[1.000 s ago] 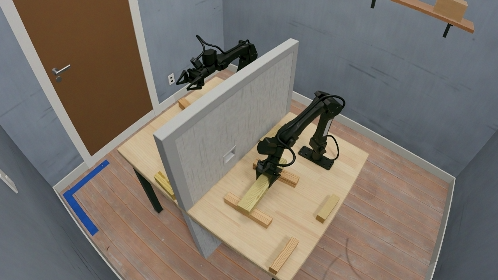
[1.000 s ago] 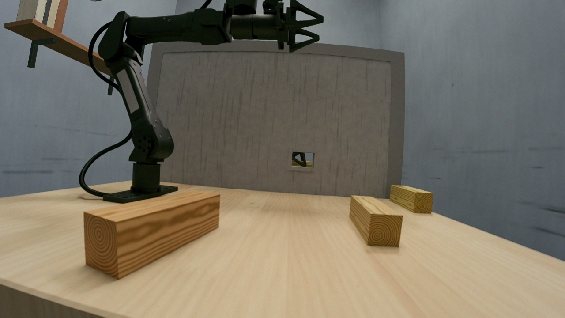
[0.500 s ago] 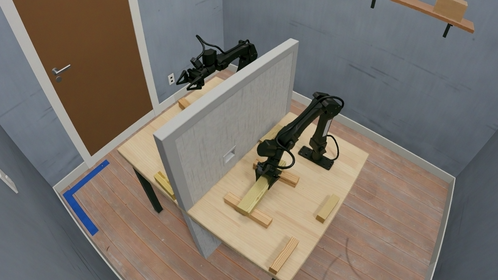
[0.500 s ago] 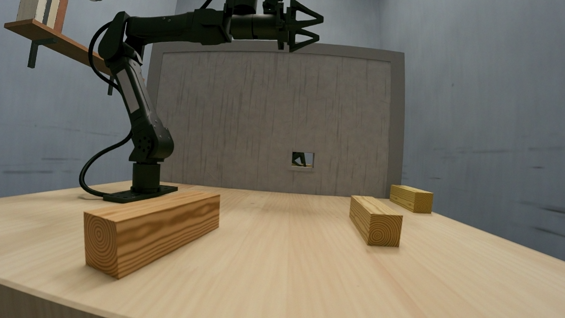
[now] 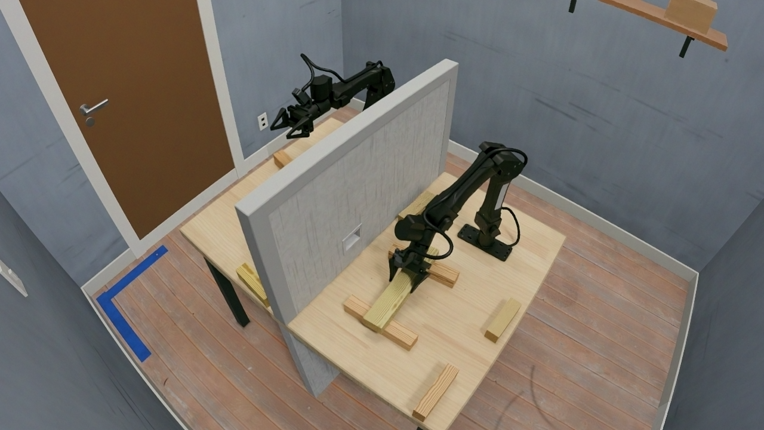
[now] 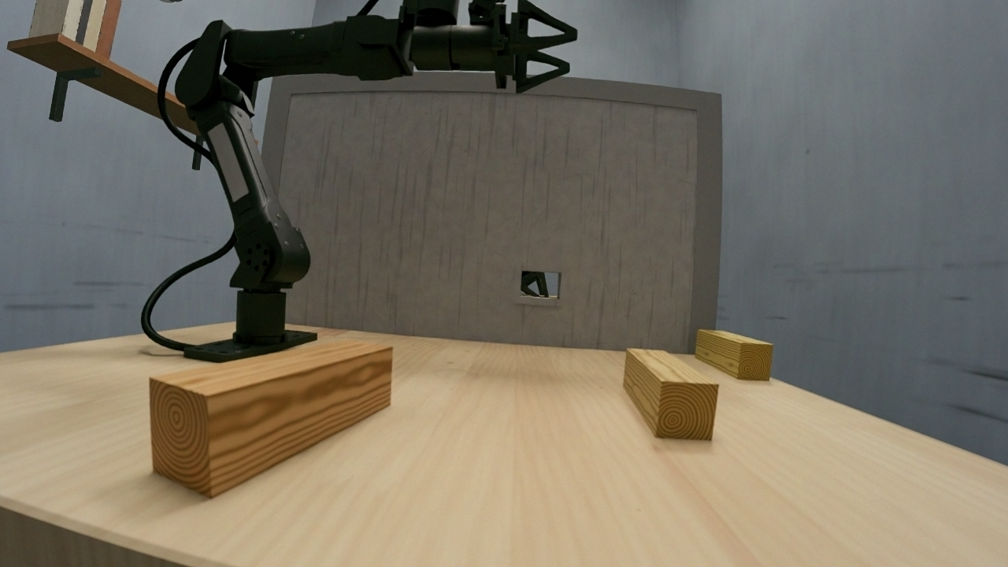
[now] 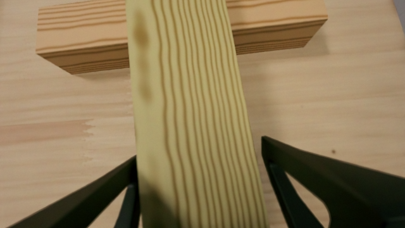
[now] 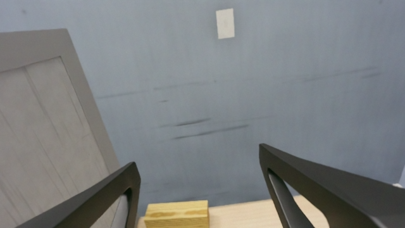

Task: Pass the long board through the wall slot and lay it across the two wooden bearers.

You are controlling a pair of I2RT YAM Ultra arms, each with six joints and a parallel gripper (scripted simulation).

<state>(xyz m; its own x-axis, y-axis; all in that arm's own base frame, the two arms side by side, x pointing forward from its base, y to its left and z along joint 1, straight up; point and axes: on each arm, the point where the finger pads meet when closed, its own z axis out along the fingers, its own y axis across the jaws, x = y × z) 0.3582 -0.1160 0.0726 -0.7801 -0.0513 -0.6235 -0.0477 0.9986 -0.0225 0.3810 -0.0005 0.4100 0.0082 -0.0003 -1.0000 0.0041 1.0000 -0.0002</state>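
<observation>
Now: left hand 1 cm past the long pale board and 1 cm above it. The rest, counted from my left hand: wooden bearer (12 cm ahead, 5 cm below, 2 cm to the left); then thick block (72 cm to the right, 15 cm behind, 5 cm below).
</observation>
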